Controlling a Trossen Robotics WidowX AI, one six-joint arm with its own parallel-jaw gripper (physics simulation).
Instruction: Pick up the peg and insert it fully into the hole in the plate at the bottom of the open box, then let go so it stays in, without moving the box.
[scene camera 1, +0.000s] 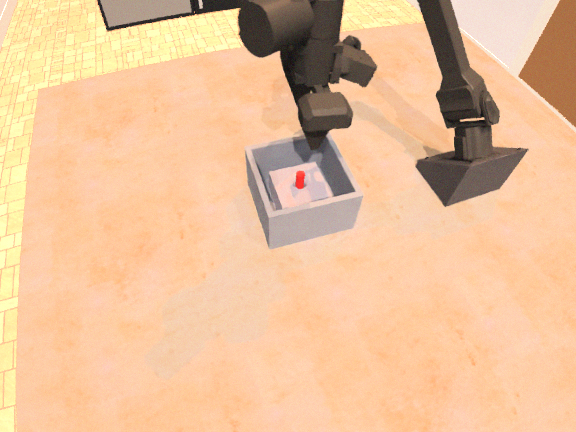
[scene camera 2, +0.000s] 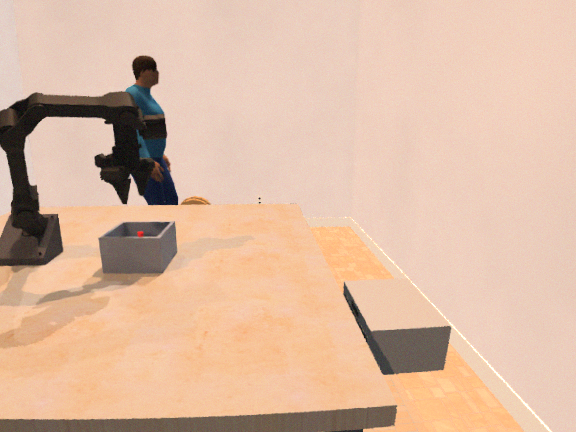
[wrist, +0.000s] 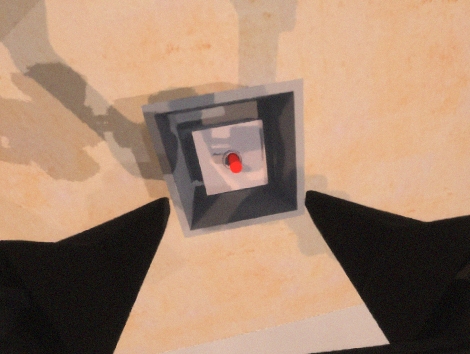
Scene:
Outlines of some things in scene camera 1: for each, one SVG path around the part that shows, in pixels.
The gripper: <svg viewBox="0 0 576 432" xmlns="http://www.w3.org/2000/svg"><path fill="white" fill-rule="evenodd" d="M355 36L348 35L342 41L339 38L340 34L329 39L311 39L306 37L303 41L280 50L282 68L297 105L297 116L311 150L319 149L330 130L347 129L352 123L353 111L347 98L341 92L331 92L328 82L330 84L339 84L341 78L366 88L378 68L372 57L365 50L361 50L362 44Z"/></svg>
A grey box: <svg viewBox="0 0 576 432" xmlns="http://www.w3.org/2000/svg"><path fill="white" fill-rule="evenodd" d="M330 132L328 132L317 150L310 149L305 135L244 147L247 182L269 250L354 228L364 194ZM316 162L332 198L277 210L269 190L269 172Z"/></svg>

